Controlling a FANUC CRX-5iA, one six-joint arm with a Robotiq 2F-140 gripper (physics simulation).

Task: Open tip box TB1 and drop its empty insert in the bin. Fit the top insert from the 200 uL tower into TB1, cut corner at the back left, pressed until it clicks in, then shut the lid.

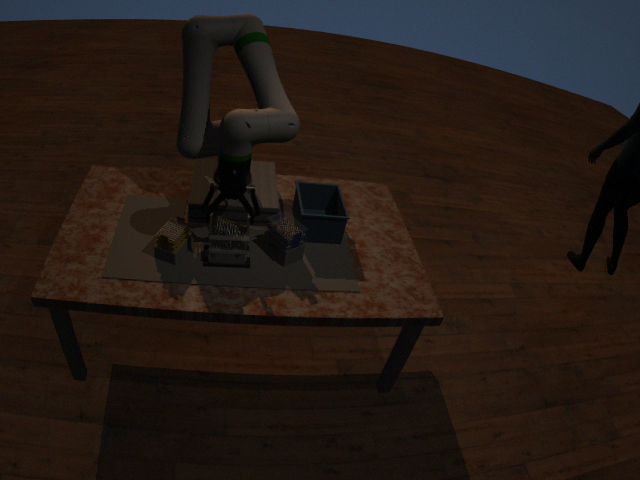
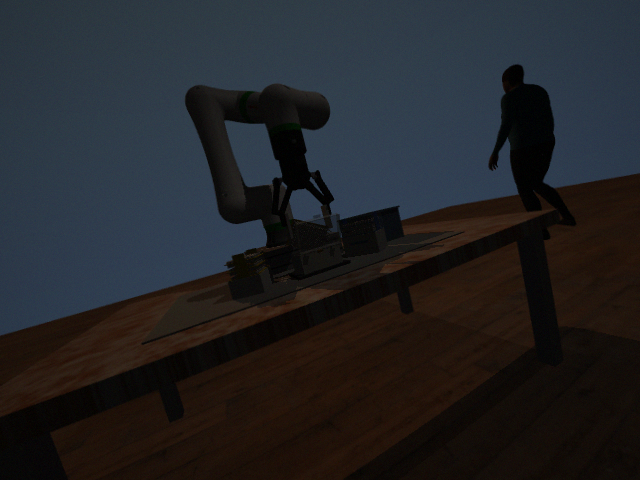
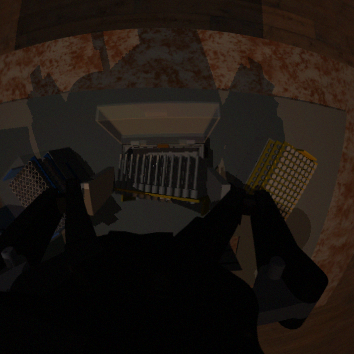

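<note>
My gripper (image 1: pixel 230 211) (image 2: pixel 302 211) (image 3: pixel 159 178) is shut on a yellow-edged insert full of tips (image 1: pixel 227 226) (image 3: pixel 159 175), gripping it by its two short sides. It holds the insert over tip box TB1 (image 1: pixel 226 253) (image 2: pixel 317 252), whose clear lid (image 3: pixel 158 119) (image 2: pixel 325 221) stands open at the far side. I cannot tell whether the insert touches the box. The yellow 200 uL tower (image 1: pixel 170 236) (image 3: pixel 284 173) stands to one side of the box. A blue tip tower (image 1: pixel 286 233) (image 3: pixel 28 182) stands on the other side.
A blue bin (image 1: pixel 320 209) (image 2: pixel 388 221) stands beyond the blue tower. Everything rests on a grey mat (image 1: pixel 330 273) on the rust-patterned table (image 1: pixel 397 269). A person (image 1: pixel 614 190) (image 2: pixel 527 139) walks on the floor off the table's end. The scene is dim.
</note>
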